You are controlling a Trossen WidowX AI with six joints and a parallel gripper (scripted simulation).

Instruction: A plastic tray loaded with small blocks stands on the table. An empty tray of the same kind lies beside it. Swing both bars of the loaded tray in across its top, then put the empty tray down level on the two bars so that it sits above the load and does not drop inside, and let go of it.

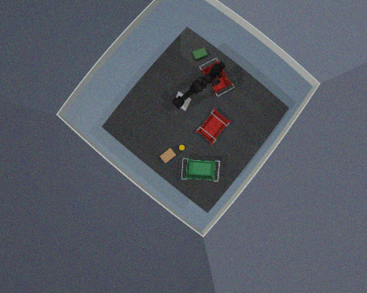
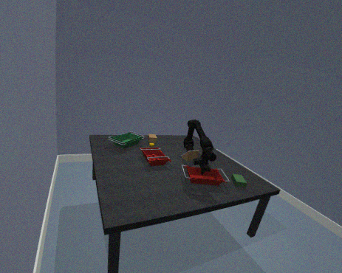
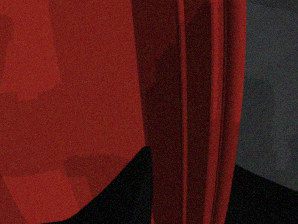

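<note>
Right now the red tray is 4 cm ahead of my gripper tip, 6 cm to the left of it and 3 cm above it. From my gripper tip the other things lie so: green block (21 cm behind, 20 cm to the left, 1 cm above); tan block (1 cm behind, 78 cm to the right, 2 cm above); yellow piece (6 cm ahead, 66 cm to the right).
</note>
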